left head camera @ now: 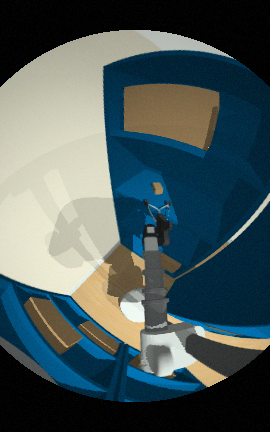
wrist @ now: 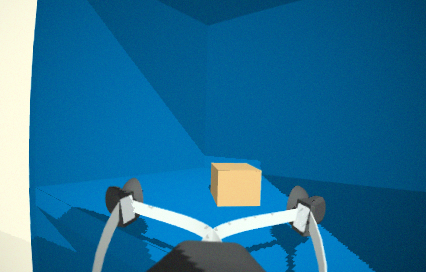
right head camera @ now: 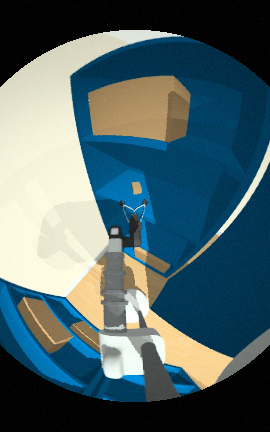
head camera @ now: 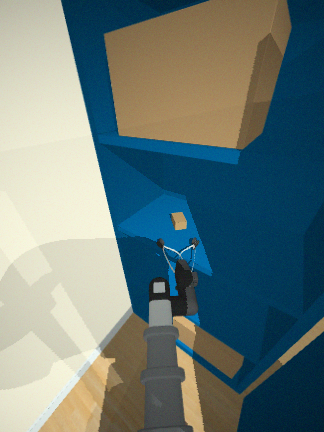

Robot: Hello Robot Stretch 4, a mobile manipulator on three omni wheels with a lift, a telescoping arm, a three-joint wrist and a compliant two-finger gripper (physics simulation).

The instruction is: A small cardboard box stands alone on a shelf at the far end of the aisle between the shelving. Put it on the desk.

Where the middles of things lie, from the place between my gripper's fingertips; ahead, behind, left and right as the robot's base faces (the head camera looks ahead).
Labels:
I see my gripper 16 cm short of the small cardboard box (wrist: pixel 232 184), 3 cm to the left of it and 1 cm above it.

